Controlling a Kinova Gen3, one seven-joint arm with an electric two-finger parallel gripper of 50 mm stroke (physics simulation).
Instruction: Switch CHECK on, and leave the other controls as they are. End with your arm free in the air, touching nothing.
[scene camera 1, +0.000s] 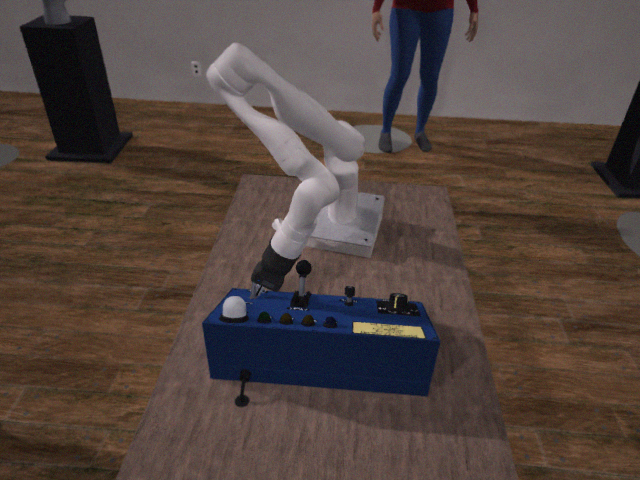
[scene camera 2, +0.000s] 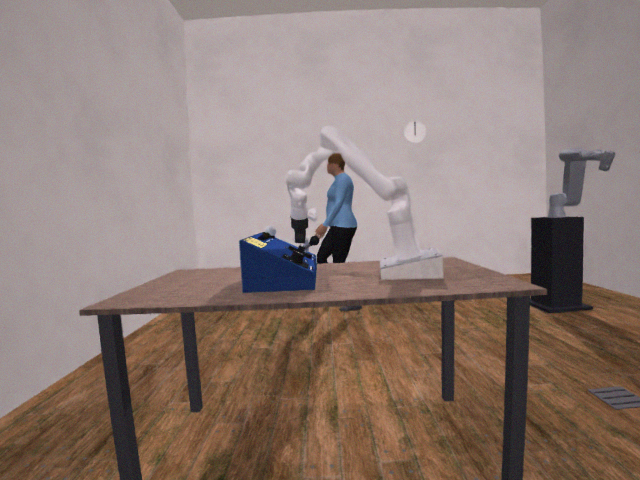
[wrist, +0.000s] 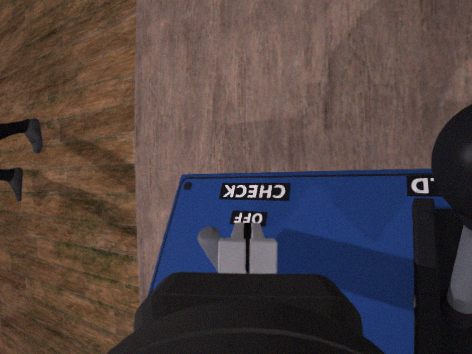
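Pixels of known places: gripper, fingertip midpoint: (scene camera 1: 256, 292) (scene camera 2: 306, 251) (wrist: 247, 239); arm's base at its link origin: (scene camera 1: 342, 214) (scene camera 2: 408, 257).
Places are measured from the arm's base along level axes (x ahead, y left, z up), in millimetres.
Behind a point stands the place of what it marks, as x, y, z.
Observation:
The blue console (scene camera 1: 320, 361) {630, -47, 24} (scene camera 2: 273, 273) {529, 203, -3} (wrist: 320, 210) {398, -173, 5} stands on the table. In the wrist view its CHECK label (wrist: 255, 191) {385, -219, 0} and OFF label (wrist: 248, 218) {403, -221, 9} appear upside down. The grey CHECK toggle lever (wrist: 209, 241) {408, -218, 63} shows beside the left finger, its tip leaning toward the label side; its base is hidden behind the fingers. My gripper (scene camera 1: 254, 295) {415, -217, 21} (wrist: 247, 239) {415, -217, 21} is shut and empty, low over the console at the toggle. Its fingertips overlap the lower edge of the OFF label in the wrist view. I cannot tell whether a finger touches the lever.
A black ball-topped lever (scene camera 1: 303, 267) {391, -100, 91} (scene camera 2: 314, 240) {377, -81, 80} (wrist: 457, 165) {377, -116, 91} stands beside the gripper. A white dome (scene camera 1: 234, 307) {593, -235, 139}, several coloured buttons, a small black knob (scene camera 1: 349, 292) {444, 16, 63} and a rotary dial (scene camera 1: 398, 302) {463, 134, 55} are also on the console. A small black stand (scene camera 1: 242, 387) {662, -217, -36} is in front of it.

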